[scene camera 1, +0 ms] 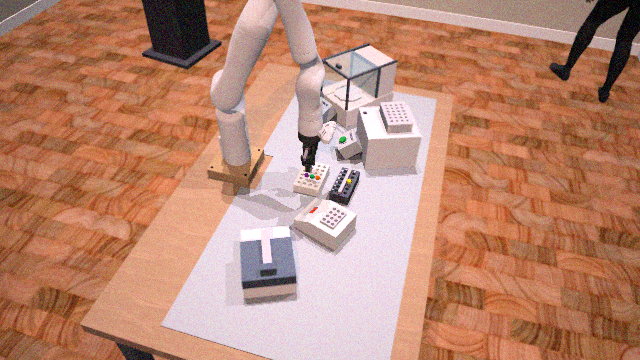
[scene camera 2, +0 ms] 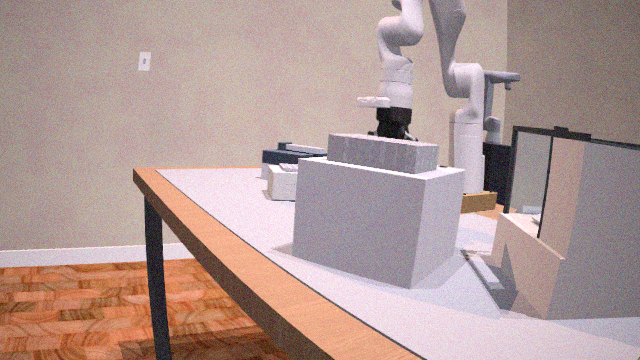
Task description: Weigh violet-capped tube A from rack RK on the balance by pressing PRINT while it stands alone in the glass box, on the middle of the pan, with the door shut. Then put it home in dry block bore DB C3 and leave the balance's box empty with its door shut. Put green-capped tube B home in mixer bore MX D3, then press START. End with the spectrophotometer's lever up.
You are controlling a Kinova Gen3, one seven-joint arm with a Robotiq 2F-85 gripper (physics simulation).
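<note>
Violet-capped tube A (scene camera 1: 306,175) and green-capped tube B (scene camera 1: 312,176) stand in the white rack (scene camera 1: 306,190). My gripper (scene camera 1: 308,169) (scene camera 2: 395,132) is partly open, pointing down close over the violet cap, with nothing held; its fingertips are hidden in scene camera 2. The glass-boxed balance (scene camera 1: 383,88) (scene camera 2: 595,210) shows no tube on its pan; its door state is unclear. The big white unit (scene camera 1: 392,152) (scene camera 2: 357,220) carries a holed block. A green button (scene camera 1: 342,140) is on a small console. A unit with a red display (scene camera 1: 342,234) (scene camera 2: 282,184) has a holed block.
An orange-capped tube (scene camera 1: 317,177) is beside tube B. A black rack (scene camera 1: 340,199) with a yellow-capped item (scene camera 1: 349,181) stands right of the white rack. A blue-topped box (scene camera 1: 252,260) (scene camera 2: 285,156) has a pale strip; whether a lever is up is unclear. Another small console (scene camera 1: 327,108) is partly hidden by the arm.
</note>
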